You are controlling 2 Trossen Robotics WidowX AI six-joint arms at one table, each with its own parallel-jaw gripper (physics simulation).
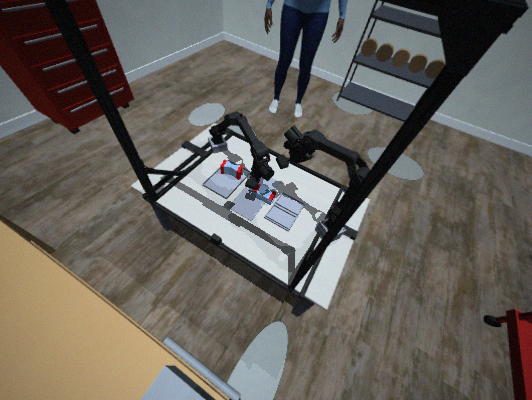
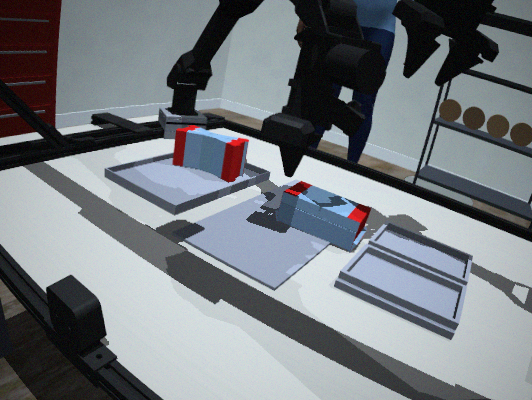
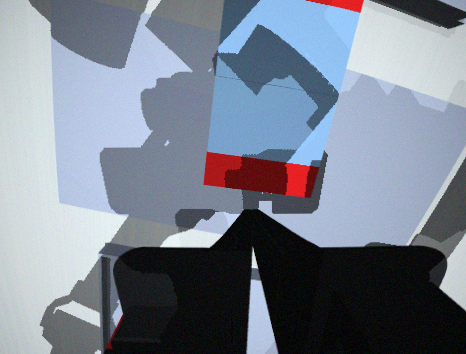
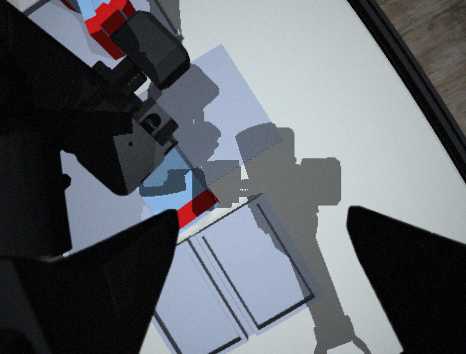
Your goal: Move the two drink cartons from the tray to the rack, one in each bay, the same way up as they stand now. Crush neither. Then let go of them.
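Places are measured from the left arm's base along level axes (x right, y ahead, z up), in centimetres.
Where they show: left gripper, fingertip midpoint: (image 2: 288, 176) (image 3: 250, 216); right gripper, fingertip midpoint: (image 1: 288, 164) (image 2: 421, 80) (image 4: 262, 218); left arm's base, origin of the base link: (image 1: 217, 140) (image 2: 182, 112).
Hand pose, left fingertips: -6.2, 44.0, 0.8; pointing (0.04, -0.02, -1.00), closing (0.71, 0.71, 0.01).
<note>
Each offset is from my left fingertips to the top centre of the thing, as dx, dy, dz. Level surfaces: height alone.
One blue carton with red ends {+6.8, -17.6, +1.0} (image 1: 231, 169) (image 2: 205, 150) stands on a long side in the tray {+10.8, -14.8, -4.8} (image 2: 175, 209); its middle looks drawn in. Another blue carton with red ends {-3.9, +5.9, -1.1} (image 1: 265, 193) (image 2: 322, 215) (image 3: 280, 115) (image 4: 160, 202) lies on its broad side, partly on the thin mat, one end close to the rack {-11.0, +19.9, -4.4} (image 2: 400, 305) (image 4: 220, 287). Both rack bays are empty. My left gripper (image 2: 290, 172) (image 3: 250, 216) is shut and empty, its tips just off the mat carton's red end that is farther from the rack. My right gripper (image 2: 423, 80) (image 4: 262, 218) is open and empty, high above the rack's side of the table.
The thin flat mat {dz -6.0} (image 1: 245, 207) (image 2: 260, 255) (image 3: 75, 125) lies between tray and rack. My left arm reaches over the mat, close to my right gripper. A black frame edges the table, with a small black block (image 2: 75, 310) on its front rail.
</note>
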